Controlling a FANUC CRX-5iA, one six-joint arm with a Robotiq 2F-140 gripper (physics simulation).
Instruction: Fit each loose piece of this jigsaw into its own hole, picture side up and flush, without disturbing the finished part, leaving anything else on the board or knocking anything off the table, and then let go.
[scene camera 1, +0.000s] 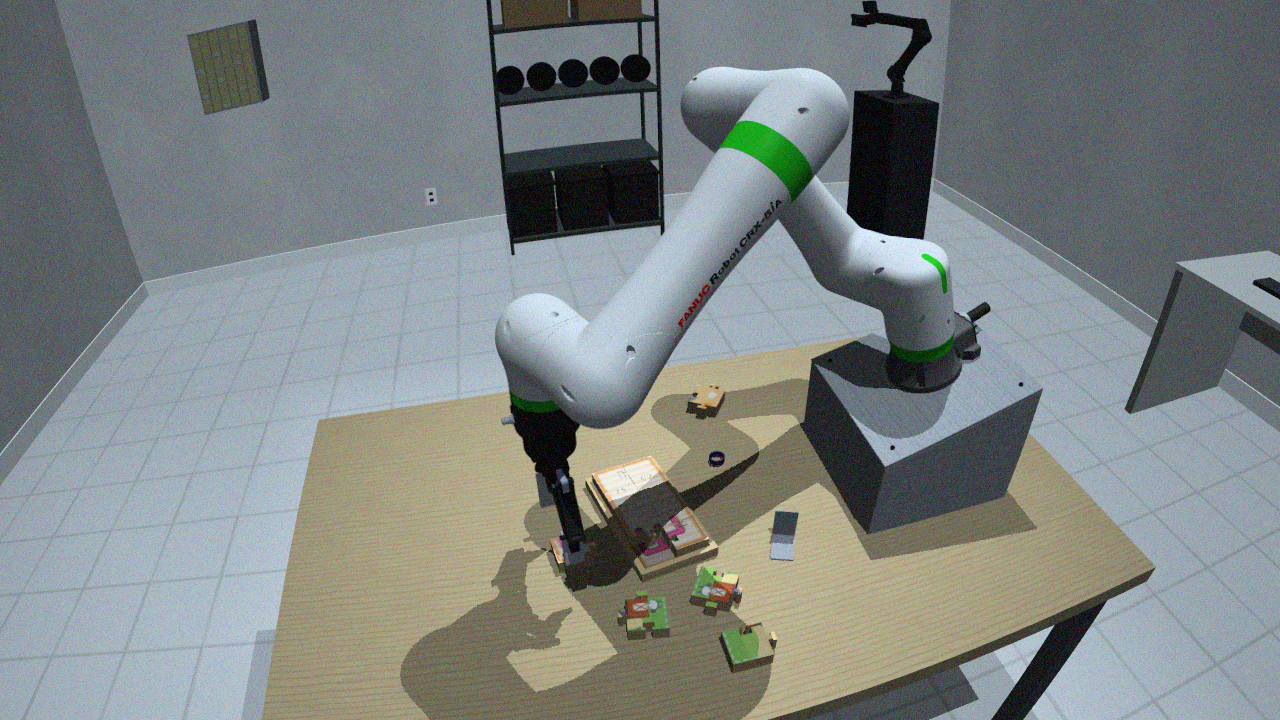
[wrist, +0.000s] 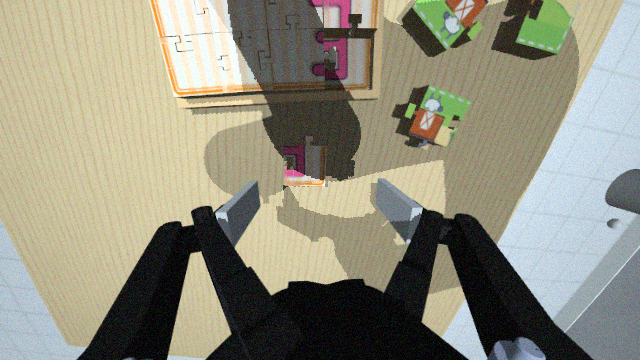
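Observation:
My gripper (scene camera 1: 573, 552) (wrist: 318, 192) is open and empty, its fingers wide apart, low over the table. A pink-and-white piece with an orange border (scene camera 1: 559, 550) (wrist: 304, 167) lies picture side up on the table, just ahead of the gap between the fingertips in the wrist view and partly hidden by the gripper in the scene view. The jigsaw board (scene camera 1: 680, 561) (wrist: 225, 102) lies beside it, partly in shadow. Its striped finished part (scene camera 1: 626, 474) (wrist: 210, 65) fills much of it. A recessed opening with pink artwork (wrist: 344, 60) shows at the near right corner in the wrist view.
Two green pieces with orange barns (scene camera 1: 646, 616) (wrist: 430, 117), (scene camera 1: 716, 589) (wrist: 447, 22) and a plain green piece (scene camera 1: 744, 646) (wrist: 547, 32) lie near the board. An orange piece (scene camera 1: 706, 396), dark ring (scene camera 1: 716, 464) and grey folded object (scene camera 1: 783, 537) lie farther off, toward the robot's base block (scene camera 1: 939, 465).

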